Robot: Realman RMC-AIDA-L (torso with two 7-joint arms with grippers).
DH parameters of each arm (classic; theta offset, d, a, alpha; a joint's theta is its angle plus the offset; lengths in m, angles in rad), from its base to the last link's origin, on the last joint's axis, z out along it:
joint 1: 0 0.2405 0 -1.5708
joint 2: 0 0 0 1.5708
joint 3: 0 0.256 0 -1.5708
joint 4: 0 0 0 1.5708
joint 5: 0 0.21 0 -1.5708
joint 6: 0 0 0 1.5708
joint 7: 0 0.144 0 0
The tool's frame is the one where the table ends.
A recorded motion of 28 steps. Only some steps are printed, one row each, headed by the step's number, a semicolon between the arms.
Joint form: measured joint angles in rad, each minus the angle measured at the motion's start. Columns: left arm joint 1, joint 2, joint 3, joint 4, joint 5, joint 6, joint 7; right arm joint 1, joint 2, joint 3, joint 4, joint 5, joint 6, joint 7.
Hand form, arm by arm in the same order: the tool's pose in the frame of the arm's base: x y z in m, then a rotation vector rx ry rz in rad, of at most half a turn. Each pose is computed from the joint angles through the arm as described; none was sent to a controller.
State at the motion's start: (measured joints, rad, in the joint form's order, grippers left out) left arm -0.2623 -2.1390 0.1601 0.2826 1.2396 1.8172 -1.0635; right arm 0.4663 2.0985 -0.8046 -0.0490 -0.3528 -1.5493 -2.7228
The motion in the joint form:
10: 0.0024 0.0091 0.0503 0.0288 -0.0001 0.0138 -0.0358; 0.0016 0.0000 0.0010 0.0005 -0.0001 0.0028 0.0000
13: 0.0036 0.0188 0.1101 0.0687 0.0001 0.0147 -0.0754; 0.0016 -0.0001 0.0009 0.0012 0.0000 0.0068 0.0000
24: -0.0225 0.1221 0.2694 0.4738 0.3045 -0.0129 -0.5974; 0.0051 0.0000 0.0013 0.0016 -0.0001 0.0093 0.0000
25: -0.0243 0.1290 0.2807 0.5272 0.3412 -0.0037 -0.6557; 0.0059 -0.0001 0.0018 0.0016 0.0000 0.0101 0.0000
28: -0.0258 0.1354 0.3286 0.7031 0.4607 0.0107 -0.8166; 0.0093 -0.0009 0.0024 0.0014 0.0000 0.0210 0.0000
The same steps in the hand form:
10: -0.3291 0.2414 0.0811 -1.4396 -0.5795 -1.5248; 0.3233 0.3192 0.0637 -0.4702 -1.3020 -1.6444
13: -0.3245 0.2452 0.0840 -1.5202 -0.5784 -1.5347; 0.3238 0.3194 0.0633 -0.4751 -1.3036 -1.6454
24: -0.3029 0.2751 0.1248 -2.1255 -0.8379 -1.3393; 0.3230 0.3206 0.0631 -0.4758 -1.3044 -1.6433
25: -0.2994 0.2761 0.1290 -2.1822 -0.8695 -1.2925; 0.3229 0.3209 0.0631 -0.4761 -1.3042 -1.6433
28: -0.2883 0.2785 0.1357 -2.3293 -0.9684 -1.0965; 0.3232 0.3227 0.0628 -0.4842 -1.3078 -1.6442

